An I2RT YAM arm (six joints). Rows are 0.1 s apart.
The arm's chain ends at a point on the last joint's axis. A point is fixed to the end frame.
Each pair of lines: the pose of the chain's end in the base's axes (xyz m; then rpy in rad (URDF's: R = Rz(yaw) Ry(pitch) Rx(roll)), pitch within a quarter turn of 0, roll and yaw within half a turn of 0), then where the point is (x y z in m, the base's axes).
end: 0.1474, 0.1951, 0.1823, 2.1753, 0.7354, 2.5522
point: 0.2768 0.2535 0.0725
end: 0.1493, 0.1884, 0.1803, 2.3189, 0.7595, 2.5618
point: 0.2784 0.2238 0.0608
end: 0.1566, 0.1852, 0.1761, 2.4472, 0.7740, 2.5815
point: 0.2829 0.2012 0.0496
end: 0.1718, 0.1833, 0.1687, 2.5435, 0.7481, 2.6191
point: 0.2908 0.1897 0.0345
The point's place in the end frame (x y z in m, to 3 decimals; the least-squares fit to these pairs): 0.018 -0.040 0.174
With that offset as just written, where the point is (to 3 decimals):
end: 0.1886, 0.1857, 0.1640, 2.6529, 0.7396, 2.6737
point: 0.301 0.181 0.025
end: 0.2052, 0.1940, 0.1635, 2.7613, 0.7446, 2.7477
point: 0.314 0.179 0.022
